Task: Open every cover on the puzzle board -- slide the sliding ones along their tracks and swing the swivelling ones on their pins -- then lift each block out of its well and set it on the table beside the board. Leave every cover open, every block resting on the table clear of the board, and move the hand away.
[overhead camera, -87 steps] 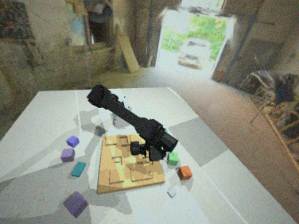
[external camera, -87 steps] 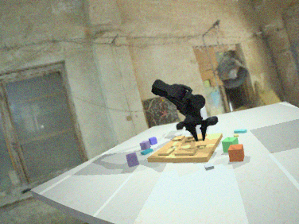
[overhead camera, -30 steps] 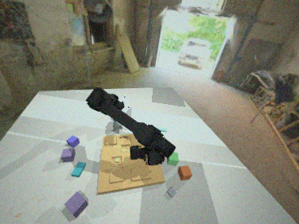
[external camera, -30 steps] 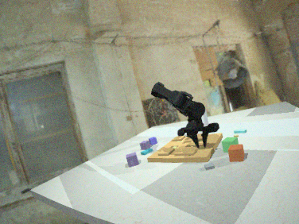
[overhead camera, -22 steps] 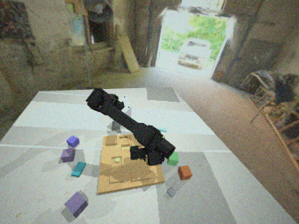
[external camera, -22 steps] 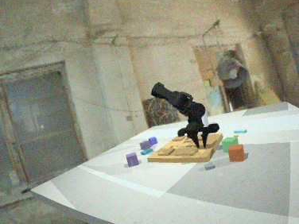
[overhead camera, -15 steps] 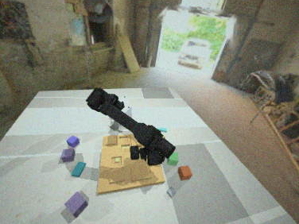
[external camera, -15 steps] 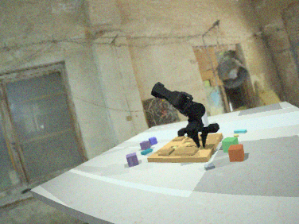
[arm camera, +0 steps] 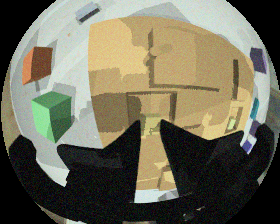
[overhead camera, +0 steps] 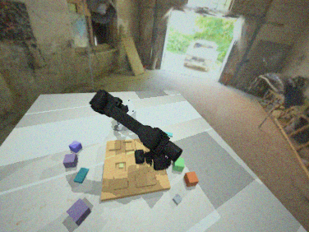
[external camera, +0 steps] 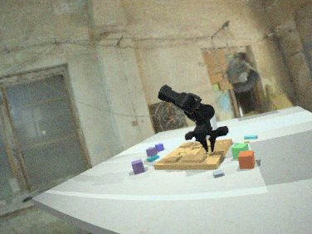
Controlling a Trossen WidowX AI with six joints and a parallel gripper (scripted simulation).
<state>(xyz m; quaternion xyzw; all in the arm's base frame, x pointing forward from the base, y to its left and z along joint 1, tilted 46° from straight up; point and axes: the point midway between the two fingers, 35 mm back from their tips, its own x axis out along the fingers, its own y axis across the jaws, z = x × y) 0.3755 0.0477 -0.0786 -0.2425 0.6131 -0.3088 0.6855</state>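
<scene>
My gripper tip is 5 cm past the tan puzzle board, 10 cm to the left of it and 1 cm above it. The rest, counted from my gripper tip: green block 3 cm ahead, 13 cm to the left; then orange block 11 cm ahead, 16 cm to the left; then small grey piece 17 cm ahead, 6 cm to the left, 2 cm below.
</scene>
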